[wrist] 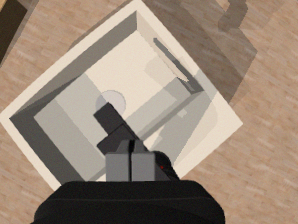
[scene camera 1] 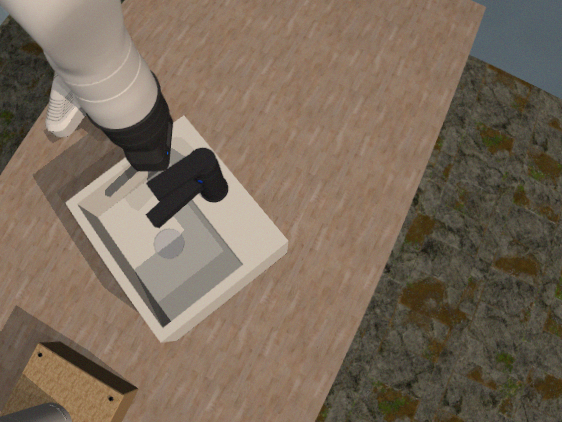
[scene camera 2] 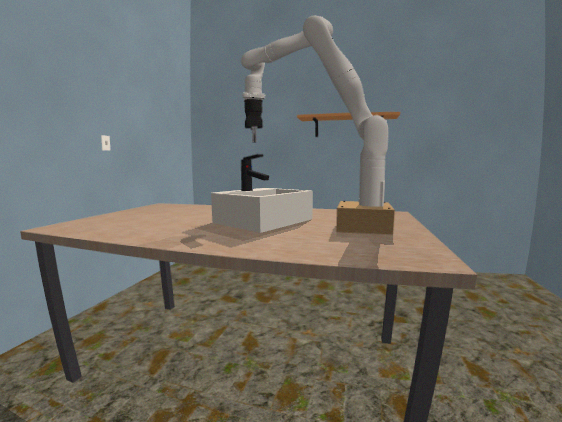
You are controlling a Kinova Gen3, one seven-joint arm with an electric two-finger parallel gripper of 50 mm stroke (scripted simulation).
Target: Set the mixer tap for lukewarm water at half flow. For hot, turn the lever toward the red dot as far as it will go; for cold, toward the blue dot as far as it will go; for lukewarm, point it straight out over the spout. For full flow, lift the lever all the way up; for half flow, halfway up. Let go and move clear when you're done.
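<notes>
The gripper (scene camera 1: 149,163) is visible, and the wrist view shows the gripper (wrist: 132,154) as well. With it in the scene are a white basin (scene camera 1: 163,271) and a black mixer tap (scene camera 1: 214,189). The wrist view takes in both the basin (wrist: 133,62) and the tap (wrist: 107,116), while a further view of the basin (scene camera 2: 262,211) is there too.
</notes>
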